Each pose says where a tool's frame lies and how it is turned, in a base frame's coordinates. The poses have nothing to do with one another.
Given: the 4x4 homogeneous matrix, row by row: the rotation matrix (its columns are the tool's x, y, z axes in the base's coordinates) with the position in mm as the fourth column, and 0 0 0 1 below. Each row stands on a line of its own.
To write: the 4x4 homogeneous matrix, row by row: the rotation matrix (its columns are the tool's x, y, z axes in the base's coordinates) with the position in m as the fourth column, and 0 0 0 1 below. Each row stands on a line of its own. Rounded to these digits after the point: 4 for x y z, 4 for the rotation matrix.
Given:
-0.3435 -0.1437 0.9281 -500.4
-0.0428 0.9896 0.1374 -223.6
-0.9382 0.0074 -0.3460 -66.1
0 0 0 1
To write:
-0.3435 -0.1437 0.9281 -0.5004
-0.0428 0.9896 0.1374 -0.2236
-0.9382 0.0074 -0.3460 -0.0661
0 0 0 1

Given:
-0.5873 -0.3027 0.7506 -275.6
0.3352 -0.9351 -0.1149 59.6
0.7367 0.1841 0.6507 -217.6
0 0 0 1
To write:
-0.5873 -0.3027 0.7506 -0.2756
0.3352 -0.9351 -0.1149 0.0596
0.7367 0.1841 0.6507 -0.2176
0 0 0 1

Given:
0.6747 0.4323 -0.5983 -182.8
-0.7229 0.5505 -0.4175 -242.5
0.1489 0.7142 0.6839 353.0
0 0 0 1
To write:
0.6747 0.4323 -0.5983 -0.1828
-0.7229 0.5505 -0.4175 -0.2425
0.1489 0.7142 0.6839 0.3530
0 0 0 1

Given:
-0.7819 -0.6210 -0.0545 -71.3
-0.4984 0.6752 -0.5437 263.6
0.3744 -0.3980 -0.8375 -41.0
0 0 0 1
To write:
-0.7819 -0.6210 -0.0545 -0.0713
-0.4984 0.6752 -0.5437 0.2636
0.3744 -0.3980 -0.8375 -0.0410
0 0 0 1

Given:
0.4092 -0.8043 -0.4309 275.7
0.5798 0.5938 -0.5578 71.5
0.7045 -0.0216 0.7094 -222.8
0 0 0 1
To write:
0.4092 -0.8043 -0.4309 0.2757
0.5798 0.5938 -0.5578 0.0715
0.7045 -0.0216 0.7094 -0.2228
0 0 0 1

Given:
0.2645 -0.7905 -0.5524 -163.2
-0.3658 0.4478 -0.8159 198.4
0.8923 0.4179 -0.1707 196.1
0 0 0 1
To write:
0.2645 -0.7905 -0.5524 -0.1632
-0.3658 0.4478 -0.8159 0.1984
0.8923 0.4179 -0.1707 0.1961
0 0 0 1

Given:
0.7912 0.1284 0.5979 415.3
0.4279 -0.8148 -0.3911 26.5
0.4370 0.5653 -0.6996 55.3
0 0 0 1
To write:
0.7912 0.1284 0.5979 0.4153
0.4279 -0.8148 -0.3911 0.0265
0.4370 0.5653 -0.6996 0.0553
0 0 0 1

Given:
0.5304 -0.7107 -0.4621 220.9
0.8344 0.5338 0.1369 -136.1
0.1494 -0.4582 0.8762 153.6
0 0 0 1
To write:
0.5304 -0.7107 -0.4621 0.2209
0.8344 0.5338 0.1369 -0.1361
0.1494 -0.4582 0.8762 0.1536
0 0 0 1

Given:
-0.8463 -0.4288 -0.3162 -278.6
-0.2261 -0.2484 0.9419 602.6
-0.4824 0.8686 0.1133 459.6
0 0 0 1
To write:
-0.8463 -0.4288 -0.3162 -0.2786
-0.2261 -0.2484 0.9419 0.6026
-0.4824 0.8686 0.1133 0.4596
0 0 0 1

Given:
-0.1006 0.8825 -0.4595 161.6
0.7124 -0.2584 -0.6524 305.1
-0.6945 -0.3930 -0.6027 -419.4
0 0 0 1
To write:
-0.1006 0.8825 -0.4595 0.1616
0.7124 -0.2584 -0.6524 0.3051
-0.6945 -0.3930 -0.6027 -0.4194
0 0 0 1

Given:
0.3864 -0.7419 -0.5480 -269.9
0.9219 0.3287 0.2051 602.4
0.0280 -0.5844 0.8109 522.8
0 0 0 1
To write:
0.3864 -0.7419 -0.5480 -0.2699
0.9219 0.3287 0.2051 0.6024
0.0280 -0.5844 0.8109 0.5228
0 0 0 1

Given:
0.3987 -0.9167 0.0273 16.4
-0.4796 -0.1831 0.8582 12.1
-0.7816 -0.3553 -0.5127 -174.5
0 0 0 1
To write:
0.3987 -0.9167 0.0273 0.0164
-0.4796 -0.1831 0.8582 0.0121
-0.7816 -0.3553 -0.5127 -0.1745
0 0 0 1

